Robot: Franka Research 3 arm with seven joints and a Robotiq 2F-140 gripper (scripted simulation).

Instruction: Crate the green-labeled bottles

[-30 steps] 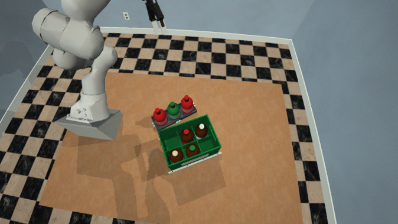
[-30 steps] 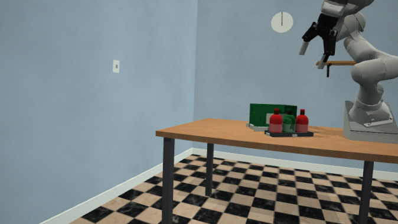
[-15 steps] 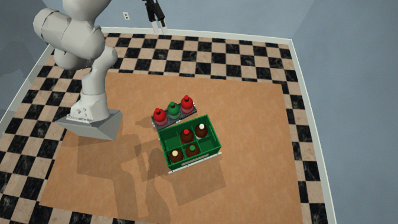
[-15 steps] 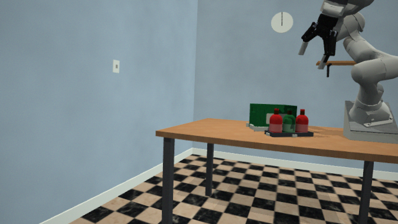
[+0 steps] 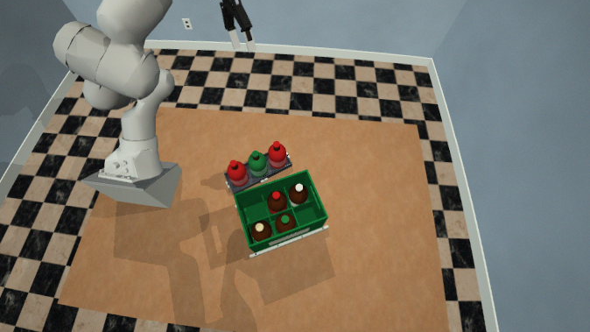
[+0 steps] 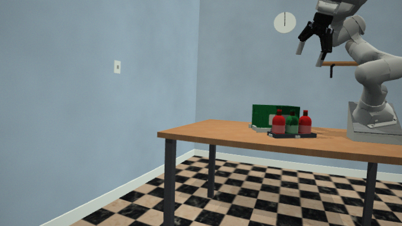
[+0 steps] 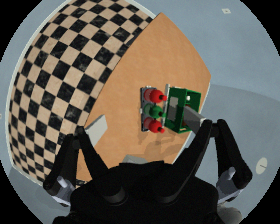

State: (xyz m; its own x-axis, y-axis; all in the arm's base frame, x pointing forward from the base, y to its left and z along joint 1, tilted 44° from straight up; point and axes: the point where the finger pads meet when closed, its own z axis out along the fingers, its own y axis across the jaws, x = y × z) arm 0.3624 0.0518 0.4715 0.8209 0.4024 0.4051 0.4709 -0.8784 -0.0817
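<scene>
Now: the green-labeled bottle 33 cm below my hand, 28 cm to the right of it and 4 cm ahead of it. From my hand the other things lie so: green crate (48 cm to the right, 33 cm below, 14 cm ahead); then dark tray (40 cm below, 28 cm to the right, 3 cm ahead).
</scene>
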